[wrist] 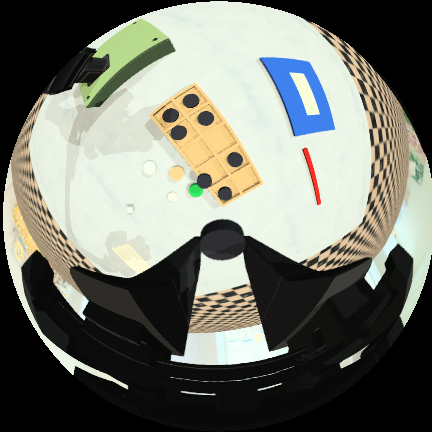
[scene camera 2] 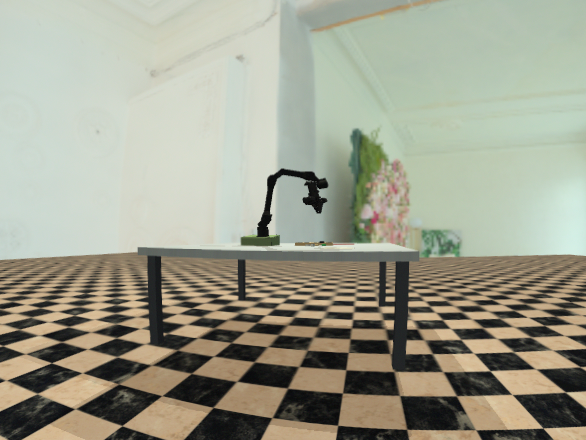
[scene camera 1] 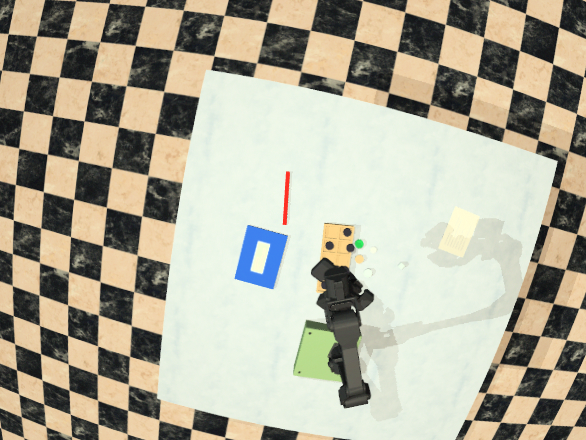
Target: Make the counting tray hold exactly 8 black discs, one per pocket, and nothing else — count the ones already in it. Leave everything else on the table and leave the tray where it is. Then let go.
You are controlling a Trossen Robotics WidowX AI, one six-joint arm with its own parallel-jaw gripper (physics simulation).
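Note:
The tan counting tray (scene camera 1: 336,258) (scene camera 2: 303,244) (wrist: 218,137) has two columns of pockets. In the wrist view, both rows nearest the green block hold black discs, and the middle row is empty. The fourth row has a disc (wrist: 235,159) on the blue-frame side; the end row has a disc (wrist: 225,193) on the other side. Another black disc (scene camera 1: 350,247) (wrist: 204,180) lies over the outer long rim beside the fourth row, next to a green disc (scene camera 1: 359,243) (wrist: 195,190). My gripper (scene camera 2: 319,211) (wrist: 221,241) is shut on a black disc (wrist: 222,236), high above the table.
Beside the tray lie a tan disc (scene camera 1: 359,259) (wrist: 176,173), white discs (scene camera 1: 368,272) (wrist: 149,167) and a small pale cube (scene camera 1: 402,265) (wrist: 130,209). A blue frame (scene camera 1: 243,260) (wrist: 283,95), red stick (scene camera 1: 286,197) (wrist: 312,175), paper (scene camera 1: 459,232) and green base block (scene camera 1: 315,355) (wrist: 135,50) are around.

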